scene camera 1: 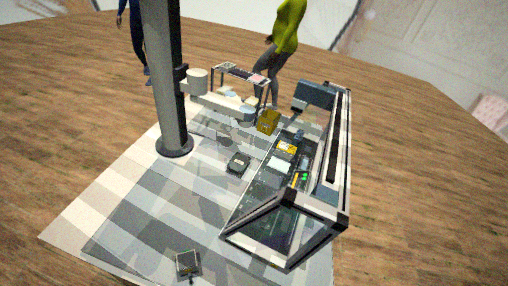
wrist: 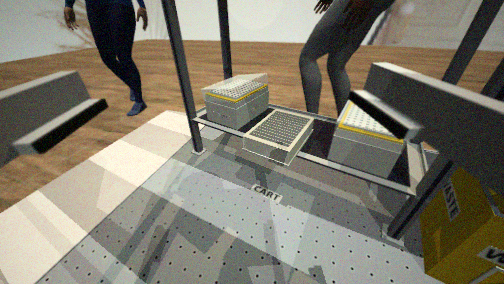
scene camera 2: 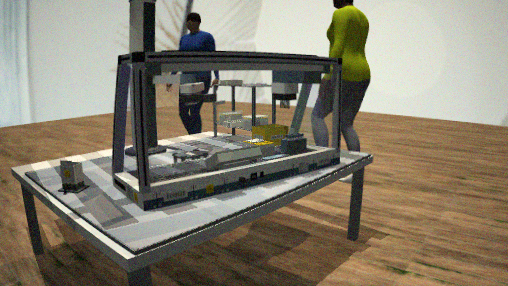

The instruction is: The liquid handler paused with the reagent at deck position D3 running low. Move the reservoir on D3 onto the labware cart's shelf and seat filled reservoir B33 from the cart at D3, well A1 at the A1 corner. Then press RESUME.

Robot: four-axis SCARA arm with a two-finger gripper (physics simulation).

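My gripper is open with nothing between its fingers, held in front of the labware cart and above the mat. On the cart's lower shelf, a beige-framed piece of labware with dark slots lies between two tip boxes, its near end over the front rail. It looks like a reservoir, but its label is unreadable. On the liquid handler's deck, a white-topped piece of labware lies next to a yellow tip rack. Position names are unreadable. A panel shows green marks; the word RESUME is unreadable.
Tip boxes stand either side on the shelf. A yellow waste box stands right of the cart. A dark block and a small device stand on the mat. Two people stand behind the table.
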